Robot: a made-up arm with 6 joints.
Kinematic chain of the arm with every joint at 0, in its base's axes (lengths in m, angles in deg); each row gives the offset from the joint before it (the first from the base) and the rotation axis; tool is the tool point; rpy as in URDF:
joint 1: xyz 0.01 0 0.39 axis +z
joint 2: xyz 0 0.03 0.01 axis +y
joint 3: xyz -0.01 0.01 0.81 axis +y
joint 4: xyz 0 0.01 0.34 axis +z
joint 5: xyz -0.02 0 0.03 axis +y
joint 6: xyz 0.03 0 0.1 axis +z
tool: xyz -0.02 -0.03 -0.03 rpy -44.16 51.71 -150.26
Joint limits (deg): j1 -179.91..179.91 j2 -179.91..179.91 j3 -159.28..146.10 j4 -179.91..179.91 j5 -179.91..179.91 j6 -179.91..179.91
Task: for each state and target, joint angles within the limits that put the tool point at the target. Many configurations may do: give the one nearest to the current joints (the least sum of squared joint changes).
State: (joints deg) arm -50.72 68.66 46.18 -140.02 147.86 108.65
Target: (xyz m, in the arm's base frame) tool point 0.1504 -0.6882 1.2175
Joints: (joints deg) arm -84.74 36.54 15.49 -137.69 141.34 103.64
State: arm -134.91 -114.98 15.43 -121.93 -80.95 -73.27
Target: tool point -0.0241 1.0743 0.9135
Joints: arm -82.11 -70.90 12.79 -125.28 -69.37 -76.52
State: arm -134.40 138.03 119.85 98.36 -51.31 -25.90
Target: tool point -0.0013 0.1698 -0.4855
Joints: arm -96.16 164.53 88.10 88.88 -55.88 -29.36
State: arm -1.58 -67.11 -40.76 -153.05 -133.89 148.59
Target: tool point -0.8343 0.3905 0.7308
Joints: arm -18.48 -48.93 -89.24 -144.60 -144.60 147.88
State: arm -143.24 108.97 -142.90 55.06 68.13 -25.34
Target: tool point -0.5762 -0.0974 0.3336
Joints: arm -177.74 125.01 -142.68 52.66 68.76 -24.15
